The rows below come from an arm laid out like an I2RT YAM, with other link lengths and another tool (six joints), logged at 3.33 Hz.
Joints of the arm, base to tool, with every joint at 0 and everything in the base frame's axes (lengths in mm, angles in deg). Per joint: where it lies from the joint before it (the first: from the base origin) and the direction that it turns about. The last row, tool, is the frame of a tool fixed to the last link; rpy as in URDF.
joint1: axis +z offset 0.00 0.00 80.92
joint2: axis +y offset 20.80 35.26 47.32
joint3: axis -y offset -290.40 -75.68 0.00
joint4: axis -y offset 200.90 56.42 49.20
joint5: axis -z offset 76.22 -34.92 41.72
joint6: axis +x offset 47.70 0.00 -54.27
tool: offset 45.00 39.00 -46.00 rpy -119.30 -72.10 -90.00
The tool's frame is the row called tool.
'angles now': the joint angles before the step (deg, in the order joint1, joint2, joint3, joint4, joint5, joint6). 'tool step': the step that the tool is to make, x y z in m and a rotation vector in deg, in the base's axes. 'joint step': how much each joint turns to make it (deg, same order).
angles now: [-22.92, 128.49, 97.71, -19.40, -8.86, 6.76]
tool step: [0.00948, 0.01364, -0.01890, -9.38, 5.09, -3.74]
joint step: [4.64, 1.29, 0.00, -0.20, 13.48, -0.18]
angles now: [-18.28, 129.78, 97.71, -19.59, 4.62, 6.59]
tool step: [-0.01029, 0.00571, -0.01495, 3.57, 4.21, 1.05]
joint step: [-0.24, 1.68, 0.00, -3.45, -2.43, 0.15]
